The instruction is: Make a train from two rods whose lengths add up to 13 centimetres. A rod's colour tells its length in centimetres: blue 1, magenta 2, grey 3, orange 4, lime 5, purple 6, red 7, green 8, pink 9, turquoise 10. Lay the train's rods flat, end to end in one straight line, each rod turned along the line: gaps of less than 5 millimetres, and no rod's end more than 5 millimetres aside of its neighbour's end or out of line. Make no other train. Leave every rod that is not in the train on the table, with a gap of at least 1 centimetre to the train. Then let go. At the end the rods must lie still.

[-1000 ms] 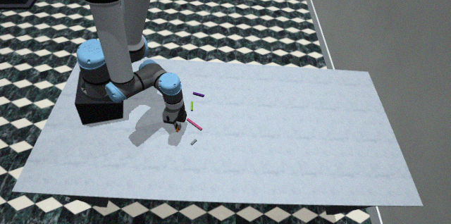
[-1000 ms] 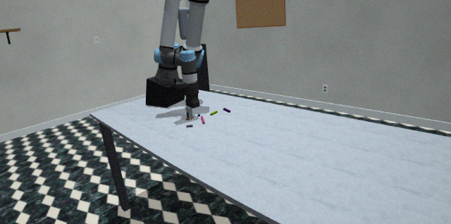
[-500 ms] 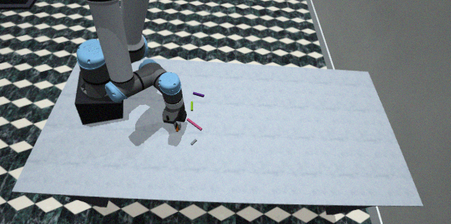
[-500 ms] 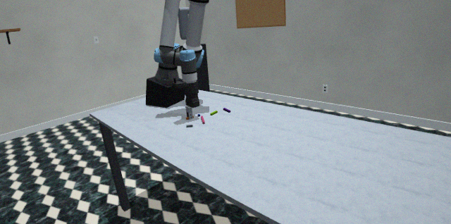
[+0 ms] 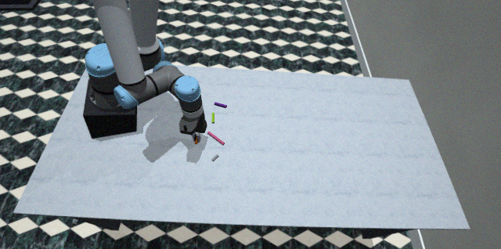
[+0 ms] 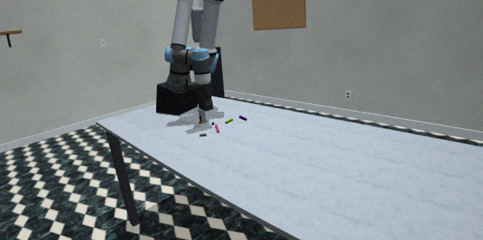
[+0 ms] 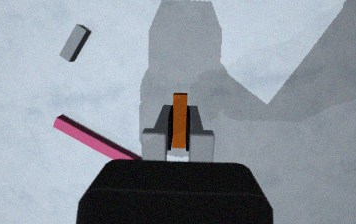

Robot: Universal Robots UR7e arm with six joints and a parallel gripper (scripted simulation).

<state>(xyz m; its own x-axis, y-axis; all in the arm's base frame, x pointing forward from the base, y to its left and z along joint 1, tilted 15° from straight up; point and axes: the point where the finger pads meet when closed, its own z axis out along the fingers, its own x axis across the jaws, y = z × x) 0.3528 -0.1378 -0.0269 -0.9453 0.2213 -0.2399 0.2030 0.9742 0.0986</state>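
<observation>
The small blue rod lies 1 cm ahead of my hand, 5 cm to the left of it and 4 cm below it. The rest, counted from my hand: orange rod: 1 cm below; then pink rod: 8 cm ahead, 2 cm to the left, 4 cm below; then grey rod: 8 cm ahead, 7 cm to the right, 4 cm below.
</observation>
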